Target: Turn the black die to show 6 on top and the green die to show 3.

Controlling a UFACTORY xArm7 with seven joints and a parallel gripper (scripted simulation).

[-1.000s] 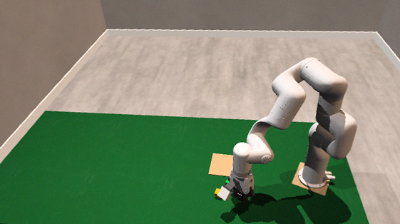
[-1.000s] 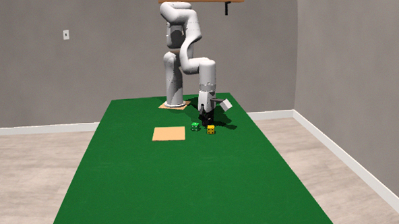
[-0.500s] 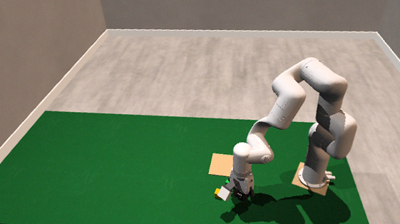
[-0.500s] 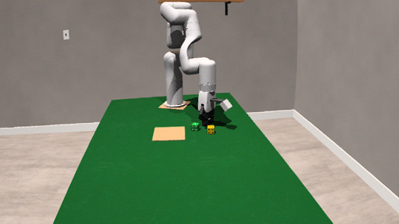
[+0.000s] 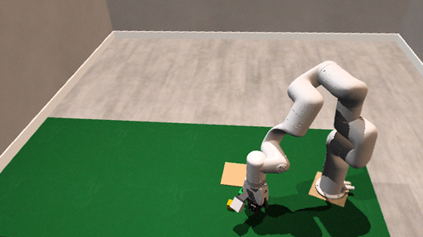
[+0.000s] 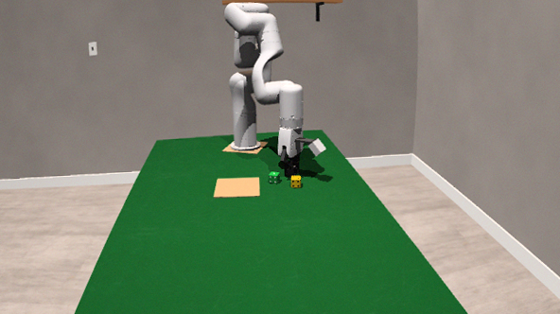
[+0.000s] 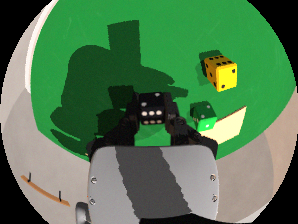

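Right now the black die is 1 cm below my hand. Round my hand: green die: 5 cm ahead, 6 cm to the right, 1 cm below; tan mat: 9 cm ahead, 18 cm to the right, 2 cm below; yellow die: 10 cm ahead, 1 cm below.
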